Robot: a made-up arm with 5 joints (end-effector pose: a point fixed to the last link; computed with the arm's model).
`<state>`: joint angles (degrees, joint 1 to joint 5).
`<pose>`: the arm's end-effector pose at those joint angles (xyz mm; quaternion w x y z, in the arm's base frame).
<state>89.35 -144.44 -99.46 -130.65 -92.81</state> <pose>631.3 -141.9 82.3 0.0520 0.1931 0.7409 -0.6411</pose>
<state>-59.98 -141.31 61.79 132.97 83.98</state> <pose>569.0 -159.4 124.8 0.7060 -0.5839 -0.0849 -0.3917</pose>
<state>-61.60 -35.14 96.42 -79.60 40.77</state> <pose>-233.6 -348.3 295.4 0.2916 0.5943 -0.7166 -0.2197</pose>
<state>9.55 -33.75 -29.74 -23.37 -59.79</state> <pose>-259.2 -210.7 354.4 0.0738 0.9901 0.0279 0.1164</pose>
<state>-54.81 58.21 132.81 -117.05 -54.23</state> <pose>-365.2 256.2 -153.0 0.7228 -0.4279 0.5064 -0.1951</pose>
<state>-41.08 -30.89 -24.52 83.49 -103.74</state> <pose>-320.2 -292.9 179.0 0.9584 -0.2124 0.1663 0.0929</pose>
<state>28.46 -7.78 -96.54 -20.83 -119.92</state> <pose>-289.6 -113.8 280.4 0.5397 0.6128 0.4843 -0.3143</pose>
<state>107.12 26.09 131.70 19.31 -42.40</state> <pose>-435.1 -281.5 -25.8 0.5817 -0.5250 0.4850 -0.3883</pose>
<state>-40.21 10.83 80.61 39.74 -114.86</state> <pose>-411.8 28.0 83.1 0.8823 0.2273 0.2817 -0.3008</pose>
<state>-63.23 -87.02 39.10 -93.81 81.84</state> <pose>158.9 -484.3 242.4 0.2598 0.7322 -0.4479 0.4425</pose>
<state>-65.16 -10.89 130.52 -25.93 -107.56</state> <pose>-364.6 -228.1 249.6 0.8196 0.1823 0.5238 0.1438</pose>
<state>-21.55 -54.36 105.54 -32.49 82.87</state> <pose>-40.4 -164.9 427.1 0.7939 0.0021 -0.5594 -0.2385</pose>
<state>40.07 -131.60 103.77 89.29 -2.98</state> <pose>587.5 -29.5 67.2 0.0543 -0.6412 -0.6108 0.4612</pose>
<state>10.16 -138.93 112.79 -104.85 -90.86</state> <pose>615.3 -94.2 148.1 0.1747 0.2722 -0.5180 -0.7918</pose>
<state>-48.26 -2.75 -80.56 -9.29 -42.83</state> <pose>-362.1 -314.7 47.7 0.1987 -0.8306 -0.0144 -0.5200</pose>
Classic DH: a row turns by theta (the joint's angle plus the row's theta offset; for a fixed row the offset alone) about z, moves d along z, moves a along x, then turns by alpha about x. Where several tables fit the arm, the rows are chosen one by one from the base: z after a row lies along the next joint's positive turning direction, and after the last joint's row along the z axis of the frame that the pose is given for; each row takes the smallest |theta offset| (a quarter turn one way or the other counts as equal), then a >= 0, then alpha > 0; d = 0 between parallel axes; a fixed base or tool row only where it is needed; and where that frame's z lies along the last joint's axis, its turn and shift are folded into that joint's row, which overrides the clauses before.
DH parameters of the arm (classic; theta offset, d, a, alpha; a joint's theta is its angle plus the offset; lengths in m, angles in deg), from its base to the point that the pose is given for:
base (fixed): -90 0.0665 0.1476 90
joint 1: -90 -0.0936 0.1226 -90
joint 2: -26.11 -0.0559 0.0458 -95.53
joint 3: -78.87 -0.3655 0.0308 26.65
joint 4: -12.41 -0.1559 0.028 -90
joint 5: 29.45 0.0668 -0.0056 56.91
tool (fixed): -27.01 -0.0461 0 0

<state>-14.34 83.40 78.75 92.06 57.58</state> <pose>-151.9 63.3 -465.3 0.6250 -0.3001 0.2298 0.6830</pose>
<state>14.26 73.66 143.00 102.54 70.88</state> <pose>-248.8 -244.6 -407.0 0.1868 -0.2868 -0.0095 0.9396</pose>
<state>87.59 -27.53 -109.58 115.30 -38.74</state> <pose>-251.4 115.5 177.9 0.4275 0.8166 -0.3707 0.1137</pose>
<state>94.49 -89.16 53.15 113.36 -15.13</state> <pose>257.7 241.9 -55.3 0.3583 0.1950 0.6798 -0.6095</pose>
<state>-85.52 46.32 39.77 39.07 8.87</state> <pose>-348.2 279.1 121.3 0.6695 0.2786 0.5611 0.3991</pose>
